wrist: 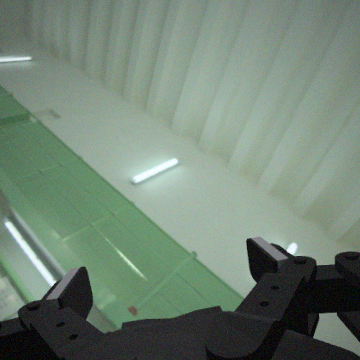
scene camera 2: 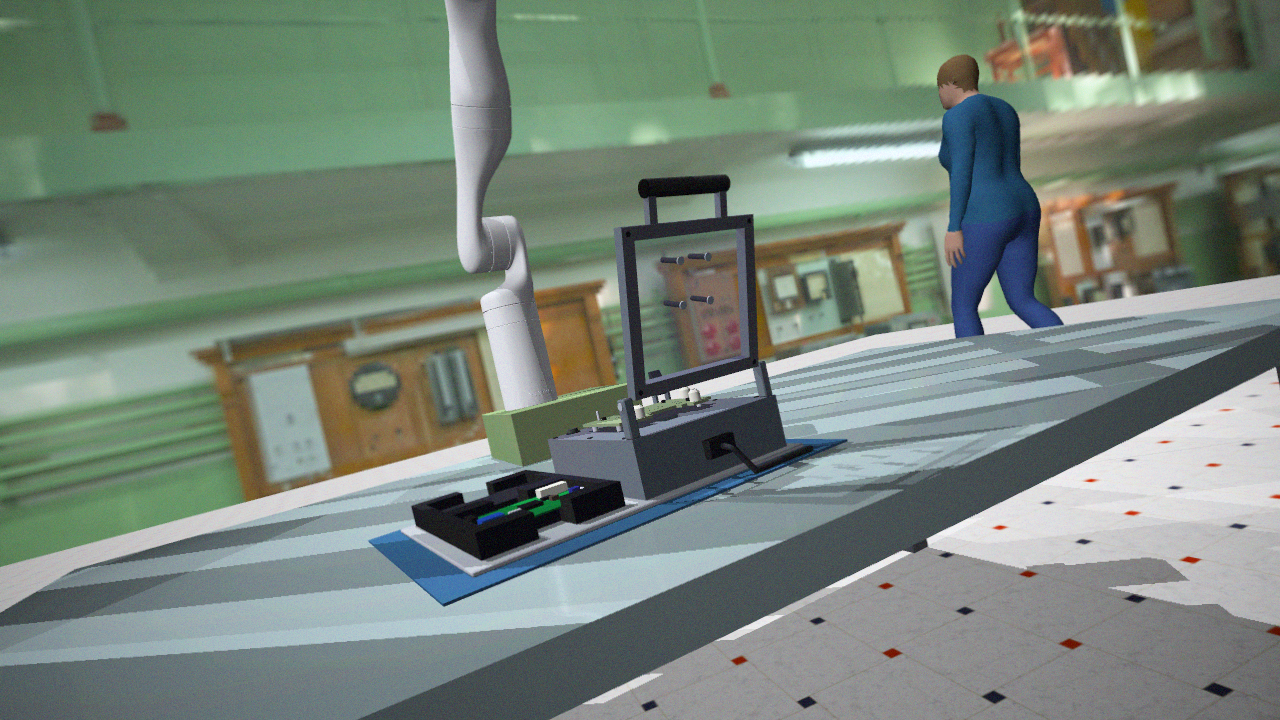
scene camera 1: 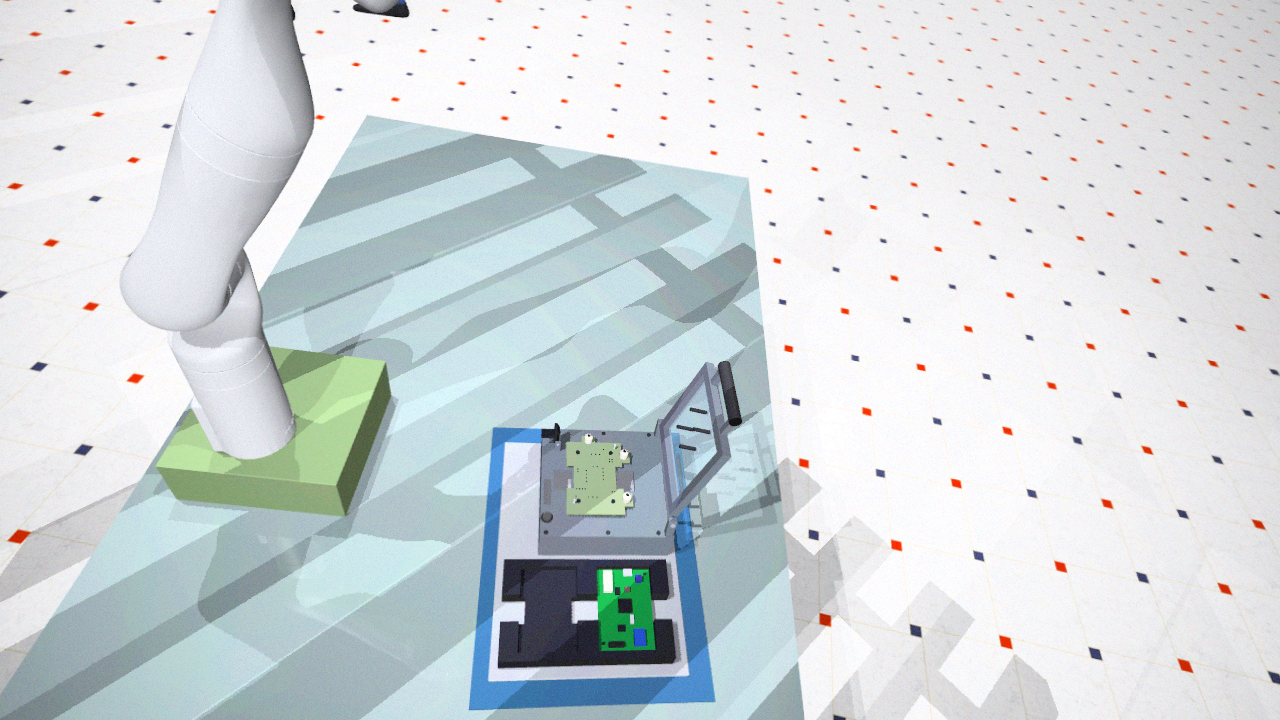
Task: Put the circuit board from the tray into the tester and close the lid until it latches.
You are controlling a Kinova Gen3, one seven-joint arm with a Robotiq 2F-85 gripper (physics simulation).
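Places are measured from the arm's base along level axes (x up, y back, z right), in centimetres.
Where they show: gripper, fingertip midpoint: [wrist: 169, 269]; arm's base, link origin: [scene camera 2: 532, 404] [scene camera 1: 257, 430].
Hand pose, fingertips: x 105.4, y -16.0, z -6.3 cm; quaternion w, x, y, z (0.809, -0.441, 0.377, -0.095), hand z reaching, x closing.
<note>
Things, the pixels of their top centre, and the offset from my fingertips. "*": a spot on its surface instead. Level surfaces: height alone.
- green circuit board, top centre: [scene camera 2: 524, 499] [scene camera 1: 625, 606] dy -31.4, dx -110.7, dz +32.6 cm
- grey tester, surface spot: [scene camera 2: 684, 452] * dy -39.2, dx -110.0, dz +19.9 cm
- pale green nest, top centre: [scene camera 2: 646, 410] [scene camera 1: 594, 476] dy -28.7, dx -106.6, dz +15.4 cm
- black handle, top centre: [scene camera 2: 683, 177] [scene camera 1: 731, 388] dy -43.4, dx -85.9, dz +16.5 cm
- blue-bordered mat, surface height: dx -113.3 cm
- black cable, surface spot: [scene camera 2: 741, 456] * dy -42.5, dx -111.4, dz +16.1 cm
The green circuit board [scene camera 1: 614, 617] [scene camera 2: 528, 508] lies in the right-hand part of the black tray [scene camera 1: 547, 586] [scene camera 2: 505, 542]; the tray's left-hand part is empty. The grey tester [scene camera 1: 644, 528] [scene camera 2: 684, 452] stands beside the tray, with a pale green nest [scene camera 1: 594, 483] on its top. Its lid [scene camera 1: 669, 465] [scene camera 2: 630, 313] is open and stands steeply up, with a black handle [scene camera 1: 729, 394] [scene camera 2: 683, 186]. My gripper [wrist: 169, 269] is open and empty in the wrist view, with wall and ceiling behind it. It does not show in the two scene views and is away from the board and tester.
Tray and tester stand on a blue-bordered mat [scene camera 1: 590, 694] [scene camera 2: 416, 565] on the table. My arm [scene camera 1: 214, 197] [scene camera 2: 478, 107] rises from a green block [scene camera 1: 340, 394] [scene camera 2: 519, 434] left of the tester. A black cable [scene camera 2: 741, 456] leaves the tester. A person [scene camera 2: 989, 179] stands beyond the table.
</note>
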